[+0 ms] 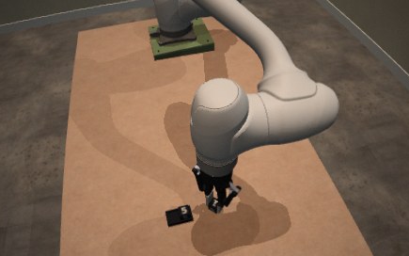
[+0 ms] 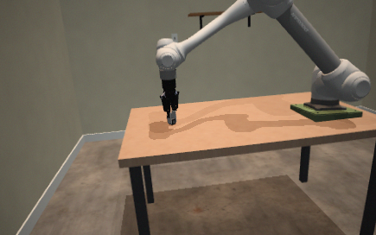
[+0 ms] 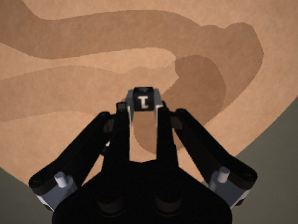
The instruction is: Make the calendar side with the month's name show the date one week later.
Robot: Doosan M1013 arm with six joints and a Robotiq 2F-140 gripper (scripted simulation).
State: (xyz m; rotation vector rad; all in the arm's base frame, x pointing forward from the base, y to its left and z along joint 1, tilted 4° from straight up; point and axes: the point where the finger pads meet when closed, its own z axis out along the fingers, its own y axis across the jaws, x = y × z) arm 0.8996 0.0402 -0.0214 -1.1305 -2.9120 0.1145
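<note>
The black cube lies 3 cm below my hand.
</note>
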